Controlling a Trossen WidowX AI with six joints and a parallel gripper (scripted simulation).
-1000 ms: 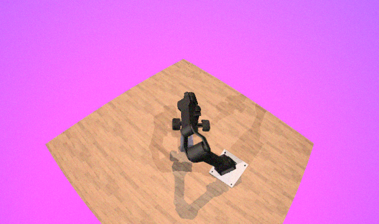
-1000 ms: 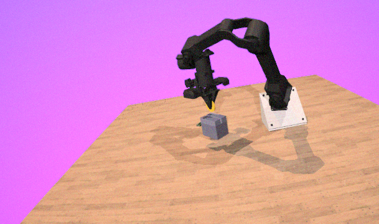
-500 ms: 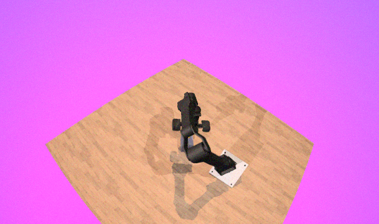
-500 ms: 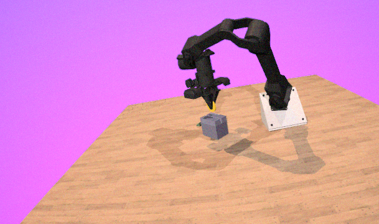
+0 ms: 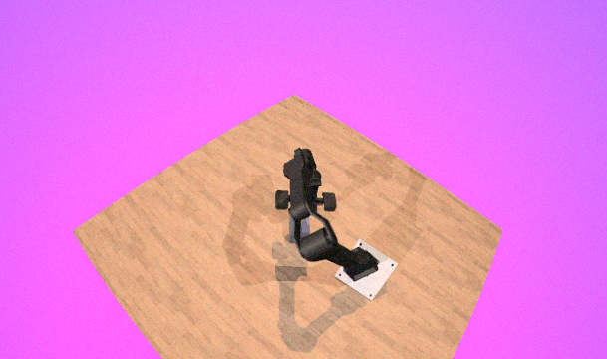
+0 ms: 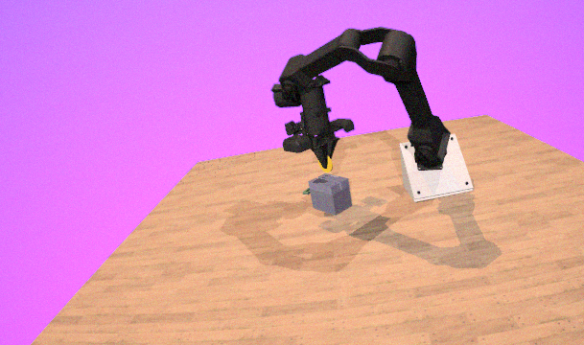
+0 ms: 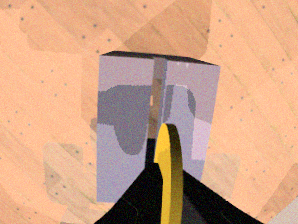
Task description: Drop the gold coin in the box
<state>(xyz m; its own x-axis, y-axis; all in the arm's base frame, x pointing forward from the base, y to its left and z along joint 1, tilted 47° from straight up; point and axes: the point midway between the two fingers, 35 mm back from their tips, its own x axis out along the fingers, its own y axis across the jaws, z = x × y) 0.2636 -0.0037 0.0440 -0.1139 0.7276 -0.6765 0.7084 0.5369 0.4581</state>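
My gripper tip is 1 cm below the gold coin.
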